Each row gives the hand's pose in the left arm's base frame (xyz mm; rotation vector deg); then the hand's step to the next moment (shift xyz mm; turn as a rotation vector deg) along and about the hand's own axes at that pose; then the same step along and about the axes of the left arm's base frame.
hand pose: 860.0 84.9 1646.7 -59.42 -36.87 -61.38
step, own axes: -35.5 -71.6 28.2 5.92 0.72 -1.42
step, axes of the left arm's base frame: -78.3 31.6 7.6 2.83 -3.54 4.13
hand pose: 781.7 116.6 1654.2 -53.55 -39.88 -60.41
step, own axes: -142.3 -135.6 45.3 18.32 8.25 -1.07
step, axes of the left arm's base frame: -179.0 71.9 -59.2 14.23 -6.80 12.49
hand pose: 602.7 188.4 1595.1 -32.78 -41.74 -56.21
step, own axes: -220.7 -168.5 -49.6 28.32 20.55 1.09
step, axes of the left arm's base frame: -214.9 6.1 -182.6 28.13 -5.05 20.21
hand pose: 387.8 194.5 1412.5 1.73 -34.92 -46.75
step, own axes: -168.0 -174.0 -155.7 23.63 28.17 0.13
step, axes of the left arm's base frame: -124.3 -36.4 -256.8 31.30 3.28 19.01
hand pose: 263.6 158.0 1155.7 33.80 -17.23 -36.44
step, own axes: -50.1 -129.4 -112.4 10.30 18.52 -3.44
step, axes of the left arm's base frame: -50.2 -5.0 -171.3 18.08 6.96 9.25
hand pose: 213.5 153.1 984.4 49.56 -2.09 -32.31
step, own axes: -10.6 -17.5 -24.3 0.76 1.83 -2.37
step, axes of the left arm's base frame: -10.8 13.4 -26.7 2.08 2.25 -0.37
